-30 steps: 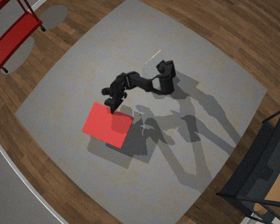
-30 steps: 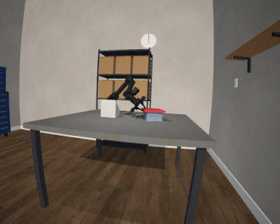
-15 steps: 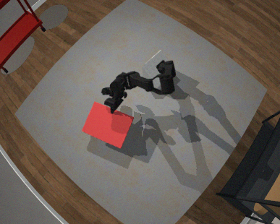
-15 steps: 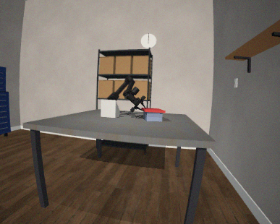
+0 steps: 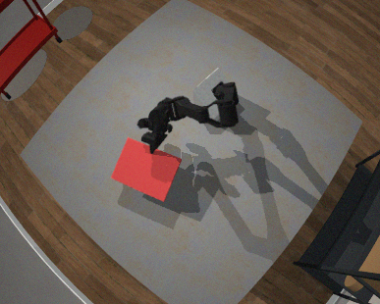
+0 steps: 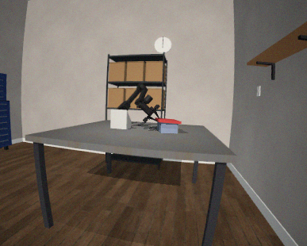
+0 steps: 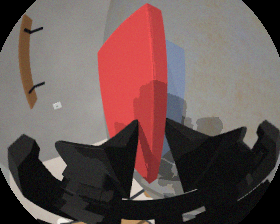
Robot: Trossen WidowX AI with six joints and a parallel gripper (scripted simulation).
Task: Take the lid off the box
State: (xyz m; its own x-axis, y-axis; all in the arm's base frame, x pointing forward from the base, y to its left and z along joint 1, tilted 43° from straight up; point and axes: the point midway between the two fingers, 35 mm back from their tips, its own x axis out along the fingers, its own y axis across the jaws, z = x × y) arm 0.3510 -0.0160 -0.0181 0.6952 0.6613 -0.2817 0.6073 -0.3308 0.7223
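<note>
Now: the red lid 9 cm ahead of my hand, 4 cm to the left of it and 2 cm below it. Round my hand: storage box 9 cm ahead, 7 cm below, 4 cm to the left.
</note>
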